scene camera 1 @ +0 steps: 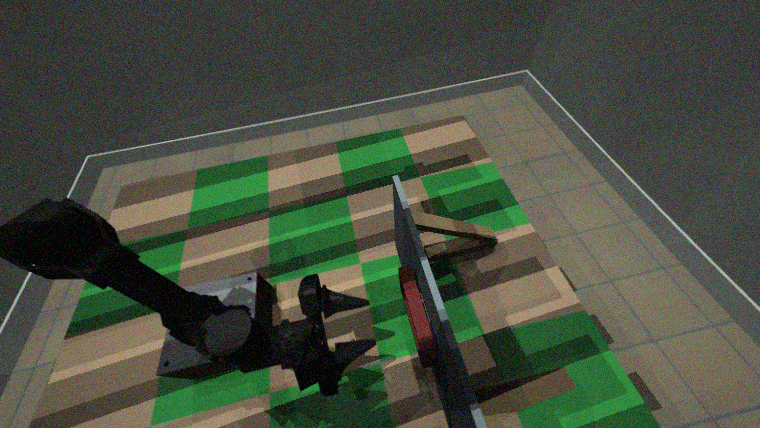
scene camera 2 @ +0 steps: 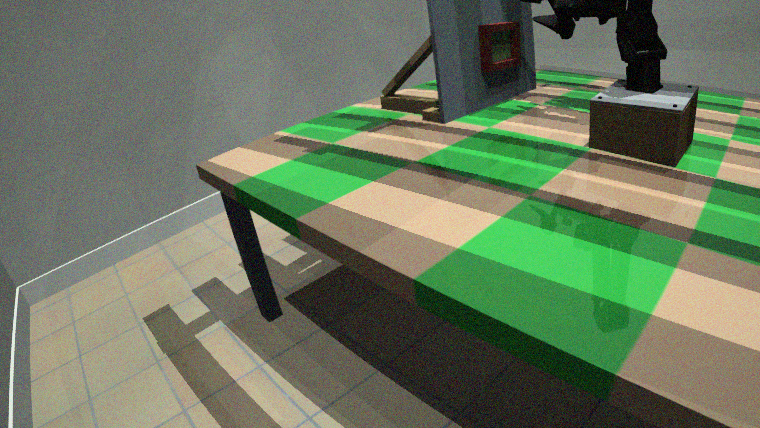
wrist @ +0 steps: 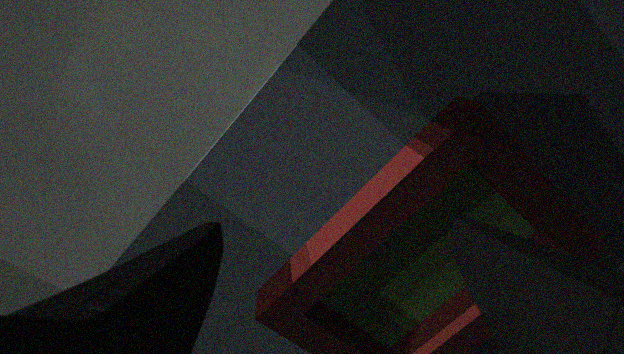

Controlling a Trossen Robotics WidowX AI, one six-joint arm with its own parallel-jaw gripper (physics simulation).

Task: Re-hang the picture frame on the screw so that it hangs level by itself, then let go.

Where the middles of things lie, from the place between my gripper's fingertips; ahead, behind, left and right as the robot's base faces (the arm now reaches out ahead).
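Labels:
With the picture frame (scene camera 2: 500, 47), I find it 80 mm ahead of my hand, 20 mm to the left of it and 100 mm below it. The upright board (scene camera 2: 462, 88) is 100 mm ahead of my hand and 40 mm to the left of it, and it is 110 mm below my hand. As for the wooden stand (scene camera 1: 459, 246), it is 240 mm forward of my hand, 60 mm to the left of it and 150 mm below it.

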